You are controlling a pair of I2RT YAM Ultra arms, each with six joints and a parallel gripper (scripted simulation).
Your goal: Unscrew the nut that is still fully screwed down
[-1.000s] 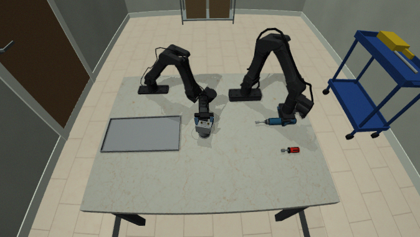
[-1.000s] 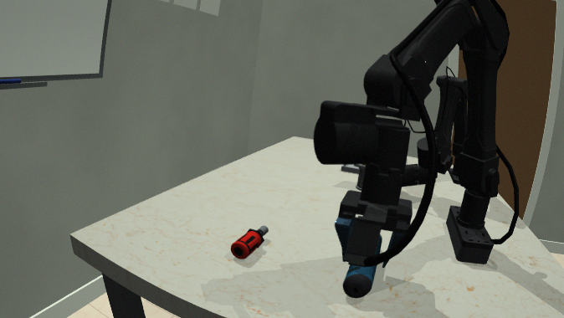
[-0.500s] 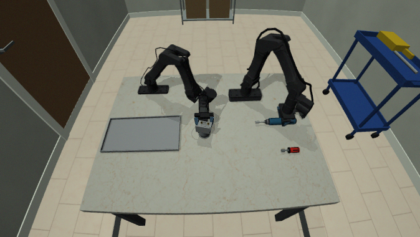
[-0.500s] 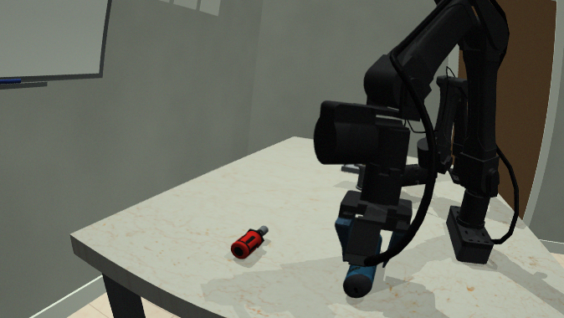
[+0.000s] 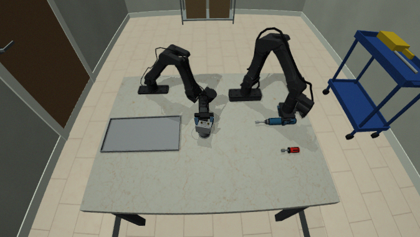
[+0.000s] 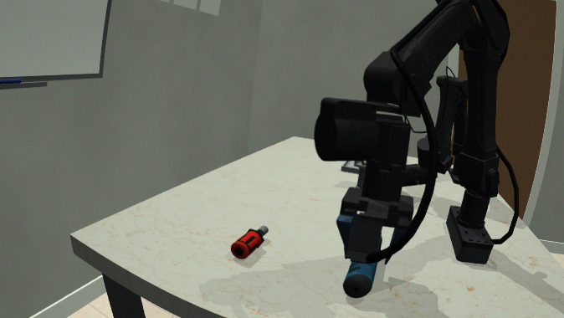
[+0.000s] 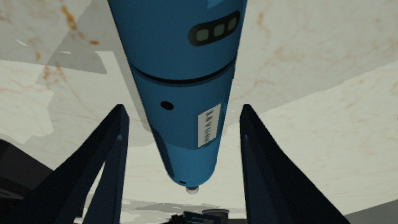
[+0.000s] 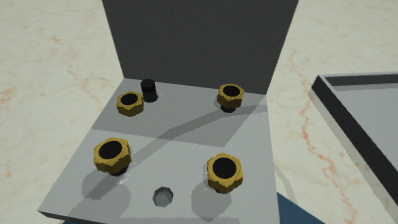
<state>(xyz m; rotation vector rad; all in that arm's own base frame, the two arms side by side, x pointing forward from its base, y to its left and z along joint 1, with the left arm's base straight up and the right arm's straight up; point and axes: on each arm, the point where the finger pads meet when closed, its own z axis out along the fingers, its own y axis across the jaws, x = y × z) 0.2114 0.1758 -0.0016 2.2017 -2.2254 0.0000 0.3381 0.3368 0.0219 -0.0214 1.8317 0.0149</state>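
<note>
Now: right hand 1 cm below the joint module. Round my right hand: grey bracket (5 cm above); red-handled hand driver (45 cm to the left, 7 cm ahead, 1 cm below); shallow grey tray (34 cm to the right, 4 cm ahead, 2 cm below).
</note>
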